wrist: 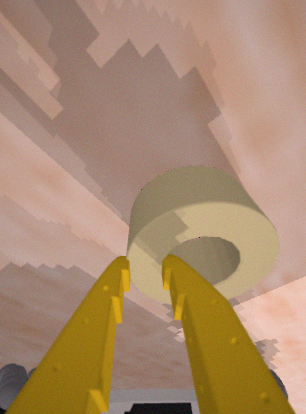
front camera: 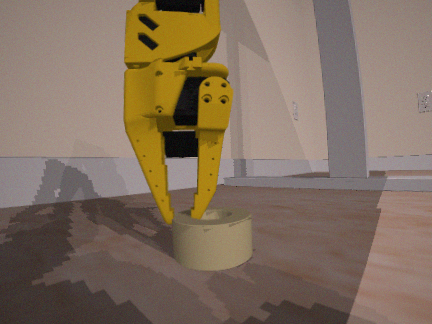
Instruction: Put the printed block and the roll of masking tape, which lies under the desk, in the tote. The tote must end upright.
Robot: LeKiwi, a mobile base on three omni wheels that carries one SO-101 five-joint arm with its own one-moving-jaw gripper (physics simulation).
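Places are measured from the arm's base along level axes (x back, y up, z left), in centimetres.
Pixels of known places: hand, its tool point: (wrist: 130,268) (front camera: 173,216).
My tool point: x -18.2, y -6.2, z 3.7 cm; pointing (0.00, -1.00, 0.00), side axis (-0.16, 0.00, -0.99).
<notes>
Ahead of a thing's pixels: the offset from my tool point to its top centre. "spot": to the spot under its first point.
The roll of masking tape {dx -0.5, dy +0.1, dz -2.5 cm} (front camera: 212,247) (wrist: 185,190) is a thick pale-yellow ring lying flat on the floor, its hole facing up. My gripper (front camera: 183,219) (wrist: 146,259) points down at the roll and is shut on the left part of its wall. One jaw is against the outer side and the other reaches into the hole. The far side of the wall between the jaws is partly hidden. The printed block and the tote do not show in either view.
A grey upright desk leg {spot: dx -30.2, dy +19.4, dz -31.6 cm} (front camera: 345,90) stands behind and to the right, on a low grey foot bar (front camera: 300,184). A pale wall with a grey baseboard (front camera: 100,175) runs behind the arm. A wall outlet {dx -93.7, dy +43.0, dz -123.9 cm} (front camera: 425,101) is at the right. Dark shadows cross the wood floor.
</notes>
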